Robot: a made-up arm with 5 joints. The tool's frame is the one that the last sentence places.
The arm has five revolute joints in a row. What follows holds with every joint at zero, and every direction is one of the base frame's.
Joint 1 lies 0.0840 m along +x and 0.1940 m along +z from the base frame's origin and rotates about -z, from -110.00 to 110.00 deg.
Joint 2 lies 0.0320 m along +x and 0.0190 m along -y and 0.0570 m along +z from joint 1 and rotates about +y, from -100.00 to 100.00 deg.
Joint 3 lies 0.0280 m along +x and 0.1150 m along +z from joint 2 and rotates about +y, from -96.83 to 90.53 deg.
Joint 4 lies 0.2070 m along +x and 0.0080 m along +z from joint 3 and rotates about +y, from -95.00 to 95.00 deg.
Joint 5 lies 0.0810 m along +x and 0.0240 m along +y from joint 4 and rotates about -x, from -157.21 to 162.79 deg.
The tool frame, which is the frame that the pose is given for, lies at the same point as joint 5; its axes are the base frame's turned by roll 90.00, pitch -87.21 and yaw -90.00 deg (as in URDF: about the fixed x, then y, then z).
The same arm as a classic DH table. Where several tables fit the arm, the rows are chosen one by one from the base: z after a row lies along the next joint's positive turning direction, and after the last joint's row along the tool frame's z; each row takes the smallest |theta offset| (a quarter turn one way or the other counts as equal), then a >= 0, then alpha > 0; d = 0 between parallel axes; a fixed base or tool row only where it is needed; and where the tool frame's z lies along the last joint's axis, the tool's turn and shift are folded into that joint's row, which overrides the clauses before.
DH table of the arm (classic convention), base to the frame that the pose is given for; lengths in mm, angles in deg. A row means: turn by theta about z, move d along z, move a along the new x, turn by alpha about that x. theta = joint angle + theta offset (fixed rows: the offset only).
base (fixed): theta_offset 0; d 0; a 84; alpha 180
joint 1: theta_offset 0; d -251; a 32; alpha 90
joint 2: theta_offset -76.32; d 0; a 118.4; alpha 0
joint 3: theta_offset 74.1; d 0; a 207.2; alpha 0
joint 4: theta_offset -87.79; d 5; a 0; alpha 90
joint 5: theta_offset -2.79; d -81; a 0; alpha 0
Joint limits (deg, base to tool): -110..110 -100..100 -96.83..90.53 -95..95 -157.21..162.79

